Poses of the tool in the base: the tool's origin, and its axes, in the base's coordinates. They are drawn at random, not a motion.
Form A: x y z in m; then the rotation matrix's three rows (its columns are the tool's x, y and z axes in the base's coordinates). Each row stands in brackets.
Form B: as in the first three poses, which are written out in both.
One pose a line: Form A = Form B
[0.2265 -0.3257 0.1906], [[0.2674 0.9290 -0.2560], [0.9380 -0.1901 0.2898], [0.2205 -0.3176 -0.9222]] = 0.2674 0.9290 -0.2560 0.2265; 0.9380 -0.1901 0.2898 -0.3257; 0.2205 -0.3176 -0.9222 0.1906; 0 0 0 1
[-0.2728 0.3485 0.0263], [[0.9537 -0.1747 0.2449], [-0.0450 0.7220 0.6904], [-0.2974 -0.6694 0.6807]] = 0.9537 -0.1747 0.2449 -0.2728; -0.0450 0.7220 0.6904 0.3485; -0.2974 -0.6694 0.6807 0.0263; 0 0 0 1
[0.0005 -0.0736 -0.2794], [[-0.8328 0.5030 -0.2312], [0.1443 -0.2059 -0.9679], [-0.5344 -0.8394 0.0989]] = -0.8328 0.5030 -0.2312 0.0005; 0.1443 -0.2059 -0.9679 -0.0736; -0.5344 -0.8394 0.0989 -0.2794; 0 0 0 1
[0.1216 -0.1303 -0.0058], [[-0.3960 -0.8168 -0.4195], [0.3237 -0.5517 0.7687], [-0.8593 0.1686 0.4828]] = -0.3960 -0.8168 -0.4195 0.1216; 0.3237 -0.5517 0.7687 -0.1303; -0.8593 0.1686 0.4828 -0.0058; 0 0 0 1
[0.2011 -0.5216 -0.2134], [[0.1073 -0.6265 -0.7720], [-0.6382 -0.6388 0.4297], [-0.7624 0.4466 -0.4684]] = 0.1073 -0.6265 -0.7720 0.2011; -0.6382 -0.6388 0.4297 -0.5216; -0.7624 0.4466 -0.4684 -0.2134; 0 0 0 1
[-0.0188 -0.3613 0.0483], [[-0.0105 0.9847 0.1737], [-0.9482 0.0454 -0.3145], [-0.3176 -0.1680 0.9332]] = -0.0105 0.9847 0.1737 -0.0188; -0.9482 0.0454 -0.3145 -0.3613; -0.3176 -0.1680 0.9332 0.0483; 0 0 0 1
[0.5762 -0.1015 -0.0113], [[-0.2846 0.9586 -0.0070], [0.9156 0.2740 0.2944], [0.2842 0.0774 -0.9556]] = -0.2846 0.9586 -0.0070 0.5762; 0.9156 0.2740 0.2944 -0.1015; 0.2842 0.0774 -0.9556 -0.0113; 0 0 0 1
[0.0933 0.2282 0.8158], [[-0.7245 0.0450 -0.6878], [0.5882 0.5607 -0.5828], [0.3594 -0.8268 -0.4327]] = -0.7245 0.0450 -0.6878 0.0933; 0.5882 0.5607 -0.5828 0.2282; 0.3594 -0.8268 -0.4327 0.8158; 0 0 0 1
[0.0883 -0.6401 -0.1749], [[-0.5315 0.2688 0.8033], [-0.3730 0.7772 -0.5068], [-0.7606 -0.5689 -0.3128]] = -0.5315 0.2688 0.8033 0.0883; -0.3730 0.7772 -0.5068 -0.6401; -0.7606 -0.5689 -0.3128 -0.1749; 0 0 0 1
